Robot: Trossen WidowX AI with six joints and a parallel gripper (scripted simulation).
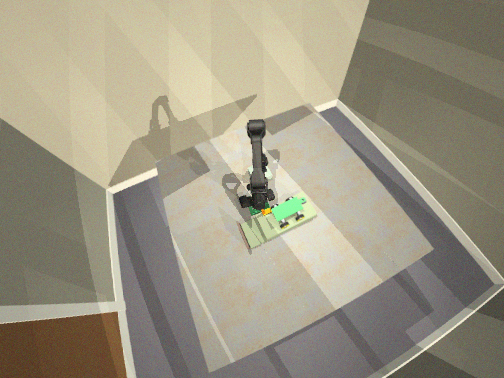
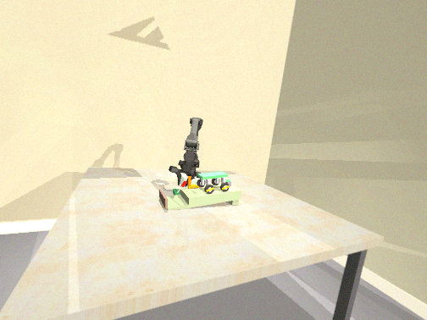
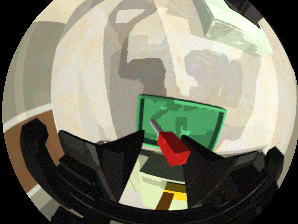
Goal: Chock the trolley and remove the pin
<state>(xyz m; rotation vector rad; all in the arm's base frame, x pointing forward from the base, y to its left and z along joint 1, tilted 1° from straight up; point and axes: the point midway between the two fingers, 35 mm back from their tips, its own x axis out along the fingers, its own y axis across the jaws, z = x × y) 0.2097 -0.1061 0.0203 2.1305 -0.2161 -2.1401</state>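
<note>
My gripper tip is 2 cm to the right of the green tray and 5 cm above it. From my gripper tip the other things lie so: pale green ramp (12 cm ahead, 13 cm to the left); red-headed stop pin (right at my gripper tip); yellow chock (7 cm ahead, 4 cm to the left, 3 cm above).
</note>
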